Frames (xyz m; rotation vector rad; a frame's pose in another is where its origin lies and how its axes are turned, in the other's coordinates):
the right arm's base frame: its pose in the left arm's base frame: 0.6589 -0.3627 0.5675 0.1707 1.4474 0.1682
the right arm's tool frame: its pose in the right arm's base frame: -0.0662 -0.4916 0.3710 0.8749 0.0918 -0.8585
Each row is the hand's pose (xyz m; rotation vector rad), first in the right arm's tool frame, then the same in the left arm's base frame.
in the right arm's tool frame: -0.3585 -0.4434 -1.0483 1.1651 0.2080 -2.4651
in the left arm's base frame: 0.1604 -0.1171 0.9156 0.6567 -0.1216 2.1812
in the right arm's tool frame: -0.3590 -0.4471 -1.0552 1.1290 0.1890 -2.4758
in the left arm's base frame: 0.1536 -0.1134 0.9167 0.6922 -0.1344 2.1802
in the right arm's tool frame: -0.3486 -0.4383 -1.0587 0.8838 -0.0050 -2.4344
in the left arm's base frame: 0.1544 -0.1114 0.9028 0.9369 -0.2509 2.2702
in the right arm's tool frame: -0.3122 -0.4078 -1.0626 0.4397 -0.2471 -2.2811
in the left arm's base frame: 0.1621 -0.1106 0.8558 1.3554 -0.5484 2.3590
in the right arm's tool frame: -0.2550 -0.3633 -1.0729 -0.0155 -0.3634 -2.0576
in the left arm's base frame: 0.1691 -0.1080 0.7830 1.7431 -0.9768 2.3107
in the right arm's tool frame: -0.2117 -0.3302 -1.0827 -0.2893 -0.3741 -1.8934
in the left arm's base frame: 0.1728 -0.1047 0.7278 -1.8639 1.2493 -2.1079
